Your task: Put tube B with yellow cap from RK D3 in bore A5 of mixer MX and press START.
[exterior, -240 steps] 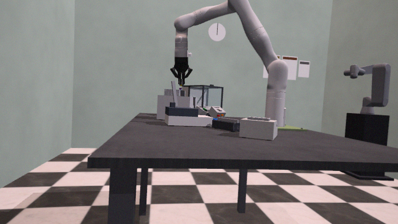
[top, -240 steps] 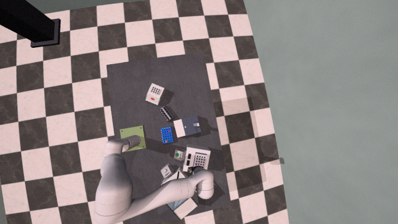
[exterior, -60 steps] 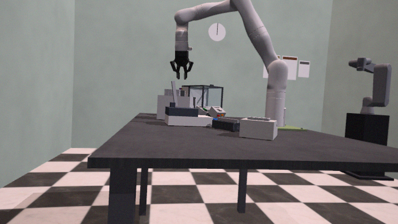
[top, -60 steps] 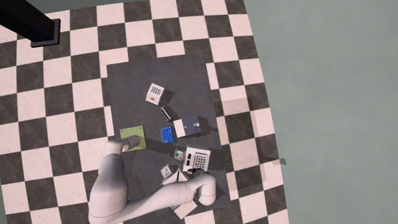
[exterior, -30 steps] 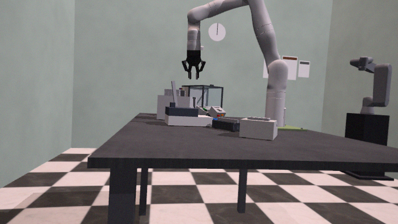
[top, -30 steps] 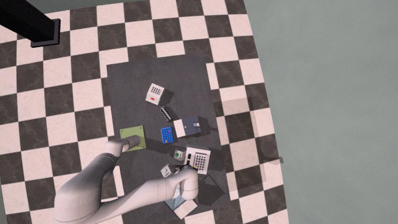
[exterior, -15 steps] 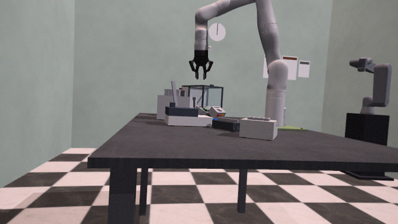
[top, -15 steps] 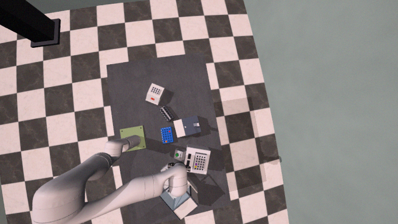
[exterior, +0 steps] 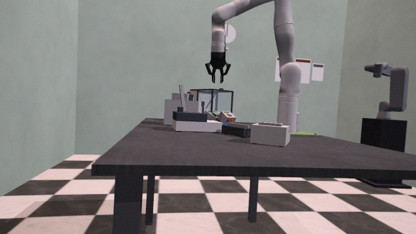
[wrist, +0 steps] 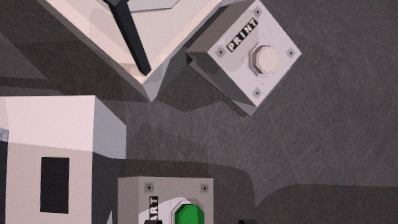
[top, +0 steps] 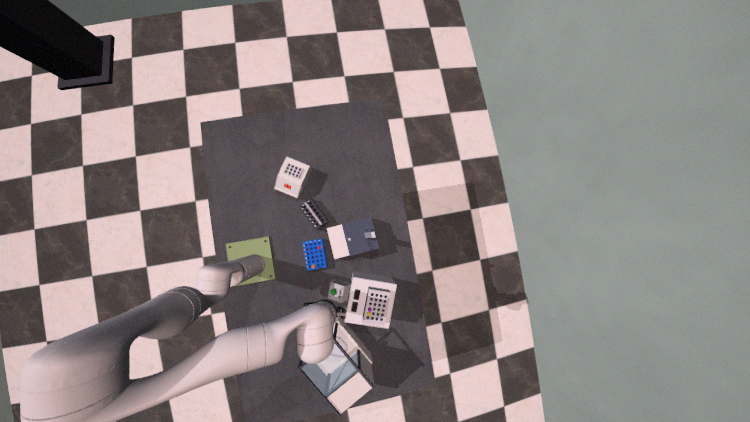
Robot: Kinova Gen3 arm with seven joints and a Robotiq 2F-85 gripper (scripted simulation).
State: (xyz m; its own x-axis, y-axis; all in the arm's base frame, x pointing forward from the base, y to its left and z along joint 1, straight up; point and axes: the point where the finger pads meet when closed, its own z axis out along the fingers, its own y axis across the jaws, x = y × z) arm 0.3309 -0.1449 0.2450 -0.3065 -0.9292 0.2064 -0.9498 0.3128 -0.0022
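My gripper is now 10 mm short of the green start key, 10 mm to the left of it and 180 mm above it. Round my hand: blue tube rack RK (60 mm behind, 160 mm to the left, 240 mm below); then print key (100 mm behind, 120 mm to the right, 180 mm below); then purple-capped tube (150 mm ahead, 60 mm to the right, 100 mm below).
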